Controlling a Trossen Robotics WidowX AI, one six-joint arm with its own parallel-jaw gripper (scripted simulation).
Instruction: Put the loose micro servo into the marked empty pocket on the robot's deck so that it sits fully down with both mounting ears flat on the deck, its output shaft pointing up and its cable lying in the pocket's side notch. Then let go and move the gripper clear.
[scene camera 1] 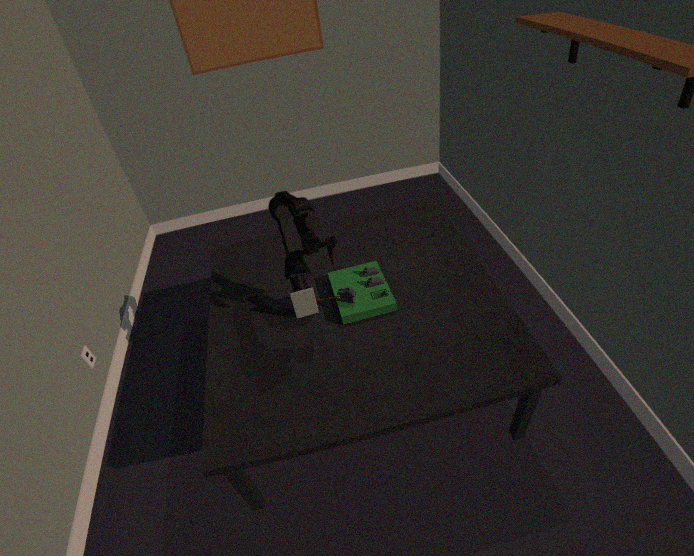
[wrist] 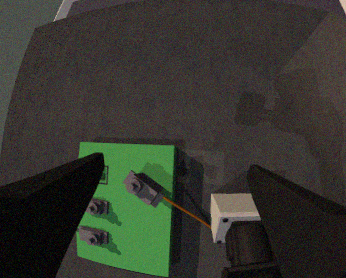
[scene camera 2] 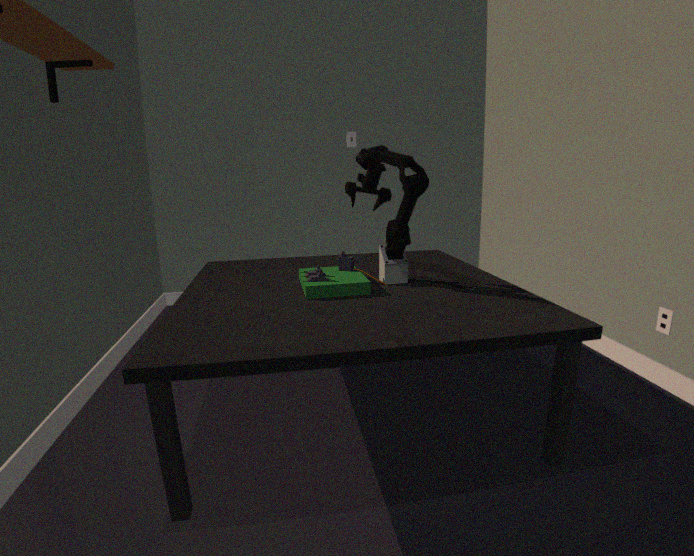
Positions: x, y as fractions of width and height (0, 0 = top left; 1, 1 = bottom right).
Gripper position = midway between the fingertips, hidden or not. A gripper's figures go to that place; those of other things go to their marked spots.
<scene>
The gripper (wrist: 0.52, 0.60): 0.10 m from the lens. A grey micro servo (wrist: 0.43, 0.69) is 0.30 m from the lens. A green deck (wrist: 0.40, 0.84): 0.40 m from the lens. The marked spots on the grey micro servo and the green deck are 0.13 m apart.
</scene>
